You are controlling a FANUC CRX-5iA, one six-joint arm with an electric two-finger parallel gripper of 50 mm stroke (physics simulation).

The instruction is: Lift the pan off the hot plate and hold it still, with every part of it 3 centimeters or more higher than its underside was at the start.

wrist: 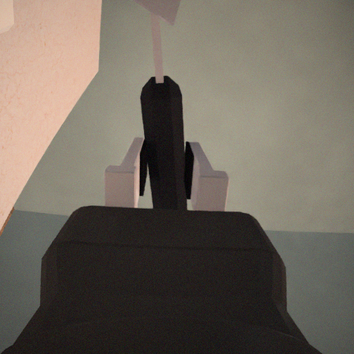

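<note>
The pan [163, 10] shows at the top edge of the wrist view as a small grey-pink part of its body, with a thin metal stem running down to a thick black handle. My gripper [165, 157] is shut on the black handle, with one finger on each side of it. The handle points up the view, away from the dark gripper housing. Most of the pan's body lies outside the view. The hot plate cannot be made out, so the pan's height over it cannot be told.
A pale pink, faintly veined surface [45, 95] with a straight edge fills the upper left. A small lighter block-like part [5, 15] shows at the top left corner. A grey-green surface [280, 110] lies behind the handle, and a bluer band [320, 280] runs below it.
</note>
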